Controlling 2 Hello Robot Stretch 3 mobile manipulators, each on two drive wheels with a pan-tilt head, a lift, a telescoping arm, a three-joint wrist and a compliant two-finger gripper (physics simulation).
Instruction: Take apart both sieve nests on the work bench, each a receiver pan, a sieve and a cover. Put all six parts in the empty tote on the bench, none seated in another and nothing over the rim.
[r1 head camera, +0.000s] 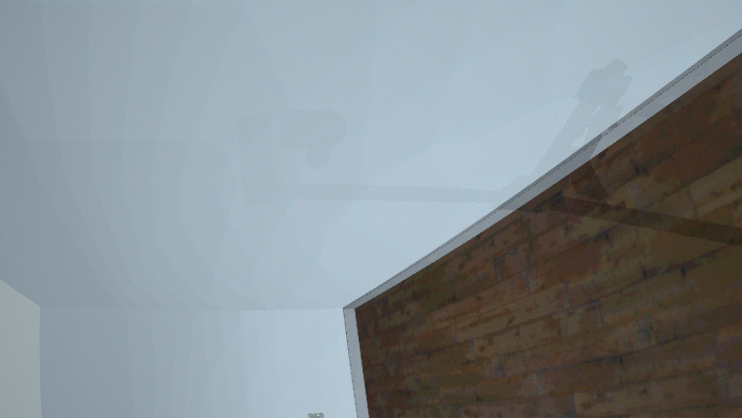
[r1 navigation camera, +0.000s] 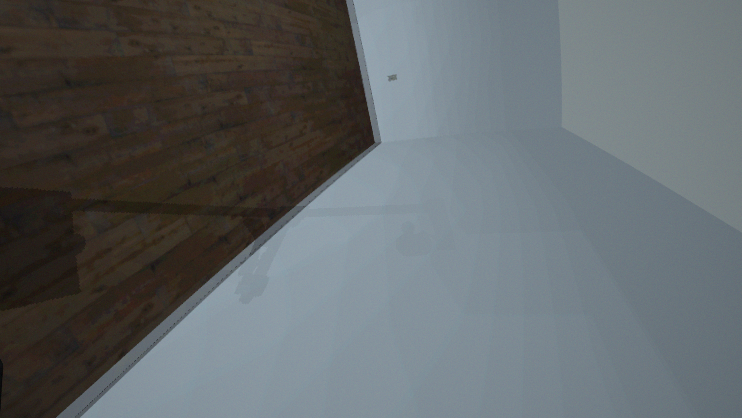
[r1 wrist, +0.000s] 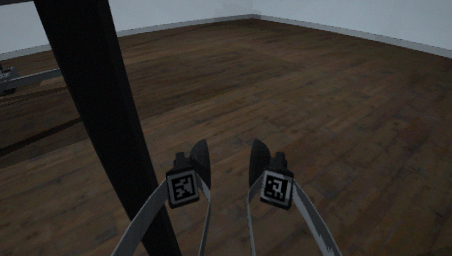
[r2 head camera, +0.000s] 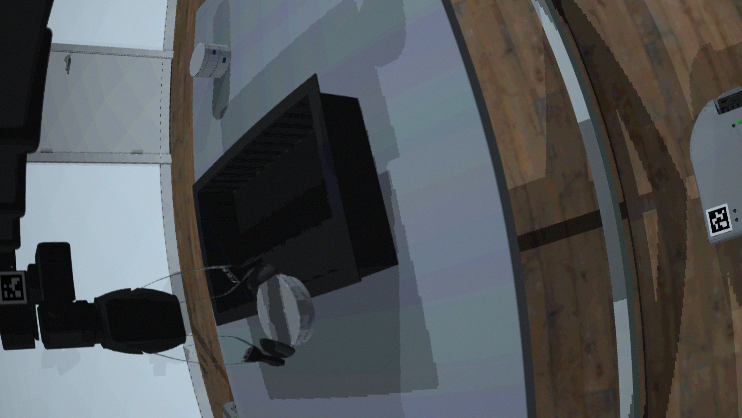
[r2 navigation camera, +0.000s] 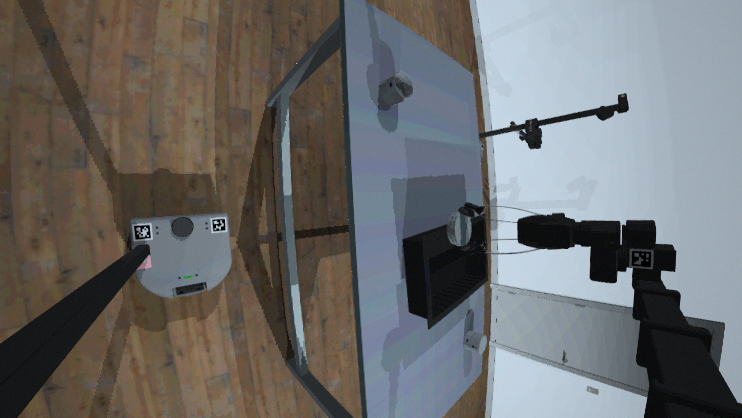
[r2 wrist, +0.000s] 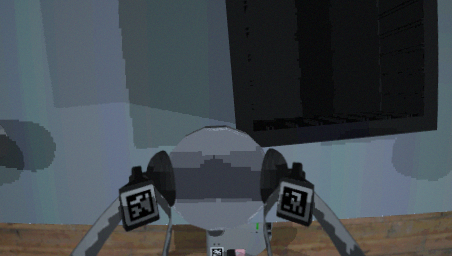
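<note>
r1's gripper (r1 wrist: 229, 165) is open and empty, low over the floor beside a black bench leg. r2's gripper (r2 head camera: 272, 311) (r2 navigation camera: 471, 228) (r2 wrist: 218, 177) is shut on a round grey cover (r2 head camera: 301, 311) (r2 navigation camera: 458, 228) (r2 wrist: 217, 212), held above the bench at one end of the black tote (r2 head camera: 363, 181) (r2 navigation camera: 415, 275) (r2 wrist: 430, 75). No part shows in the tote. One nest (r2 navigation camera: 395, 90) stands uncovered on the bench, beyond the cover; its inside is hard to make out. The other nest (r2 head camera: 210, 60) (r2 navigation camera: 475, 341) stands past the tote's opposite end and looks stacked.
The work bench (r2 head camera: 456, 311) (r2 navigation camera: 379, 290) (r2 wrist: 30, 75) lies between the robots. Its black leg (r1 wrist: 100, 100) stands left of r1's fingers. r1's mast (r2 navigation camera: 565, 116) rises beyond the bench. r2's base (r2 navigation camera: 181, 259) (r2 head camera: 721, 166) is on the near side. Walls and floor fill r1's head and navigation views.
</note>
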